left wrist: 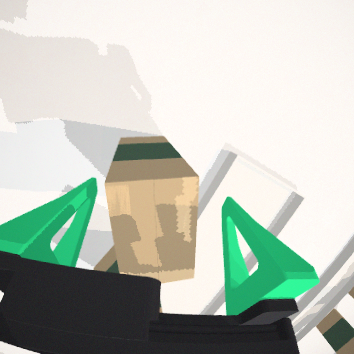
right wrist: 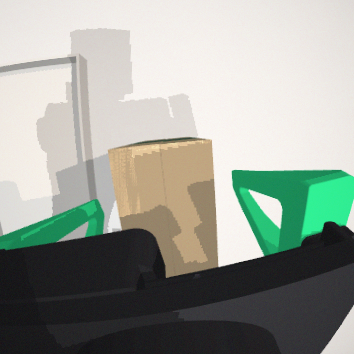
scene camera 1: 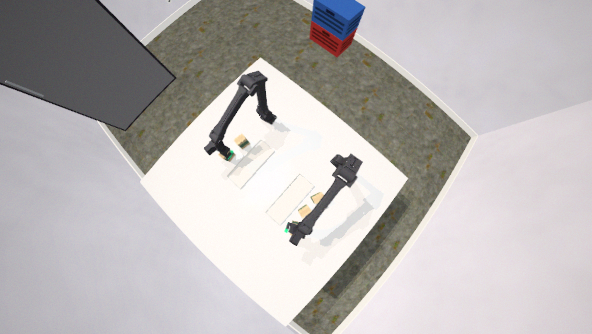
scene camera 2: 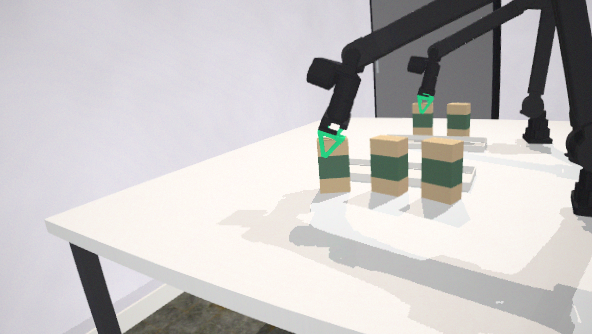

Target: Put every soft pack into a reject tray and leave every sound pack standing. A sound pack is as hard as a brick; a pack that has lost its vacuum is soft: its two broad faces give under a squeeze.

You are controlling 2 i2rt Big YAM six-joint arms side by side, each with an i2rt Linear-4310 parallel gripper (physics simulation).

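Frame: origin at the left arm's base, x up, y back, z right, level; millimetres.
Where they show: left gripper, fingertip midpoint: (left wrist: 161,192) (scene camera 1: 293,231) (scene camera 2: 326,150); right gripper, fingertip midpoint: (right wrist: 165,192) (scene camera 1: 225,154) (scene camera 2: 421,111); right arm's base at its link origin: (scene camera 1: 268,117) (scene camera 2: 536,140).
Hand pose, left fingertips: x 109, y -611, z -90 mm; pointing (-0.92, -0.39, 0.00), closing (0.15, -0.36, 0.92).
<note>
Each offset is from my left fingertips to the top centre of the thing. Level surfaces: height alone.
Three tan packs with green bands, left (scene camera 2: 334,172), middle (scene camera 2: 389,167) (scene camera 1: 304,210) and right (scene camera 2: 441,170) (scene camera 1: 317,198), stand upright beside the near tray {dx -87, dy +140, dz +173 mm} (scene camera 1: 290,199) (scene camera 2: 360,177) (left wrist: 250,185). Two more packs {dx -28, dy +47, dz +733 mm} (scene camera 2: 422,121) {dx -28, dy +194, dz +722 mm} (scene camera 2: 458,121) stand beside the far tray {dx -87, dy +120, dz +583 mm} (scene camera 1: 250,170) (scene camera 2: 475,140). My left gripper (scene camera 1: 289,228) (scene camera 2: 331,143) (left wrist: 161,192) is open at the top of the near row's left pack, a finger on either side. My right gripper (scene camera 1: 229,155) (scene camera 2: 424,104) (right wrist: 165,192) is open around the top of the far row's left pack. Both trays look empty.
The white table {dx -109 mm} (scene camera 1: 215,215) (scene camera 2: 175,215) carries both arms. The two trays lie between the pack rows. Stacked blue (scene camera 1: 337,15) and red (scene camera 1: 332,40) crates stand on the floor beyond the table. A dark cabinet (scene camera 1: 75,55) is at the upper left in scene camera 1.
</note>
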